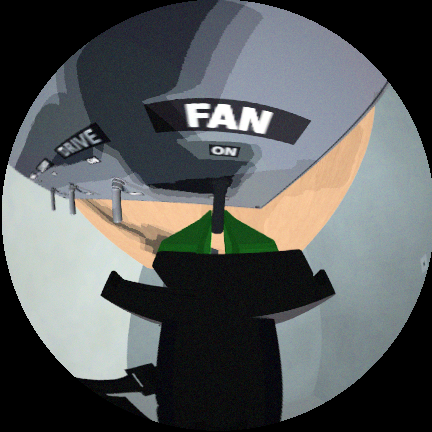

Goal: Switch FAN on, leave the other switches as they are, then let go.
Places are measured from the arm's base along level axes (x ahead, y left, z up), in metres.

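Where they show: gripper, between the fingertips: (217, 214).
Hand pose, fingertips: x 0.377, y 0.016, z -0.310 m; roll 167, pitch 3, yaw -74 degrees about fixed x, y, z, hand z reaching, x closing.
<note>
Each offset is from my fingertips to the top centre of the thing. "pt": to the spot under its first point. Level surfaces: height alone.
The FAN switch has a dark lever {pt 0.023 m ahead, 0.004 m left, 0.001 m down} (219, 197) that juts from the grey panel (310, 75) below the white-lettered FAN label {0.090 m ahead, 0.019 m left, 0.021 m up} (228, 118) and the small ON label {pt 0.068 m ahead, 0.014 m left, 0.005 m up} (224, 150). My gripper (217, 214) is shut on the FAN lever, with a green fingertip on each side of its end. The lever's tip shows between the fingertips. From this angle I cannot tell for sure which position the lever is in. A grey lever {pt 0.012 m back, 0.116 m left, 0.004 m up} (116, 202) stands to the left, near the DRIVE label {0.064 m ahead, 0.137 m left, 0.021 m up} (81, 140).
Further left, two more grey levers (72, 199) (53, 198) stick out from the panel, with small blurred labels above them. A wooden surface {0.112 m down} (320, 175) shows behind the panel's lower edge. Dark shadows lie across the panel.
</note>
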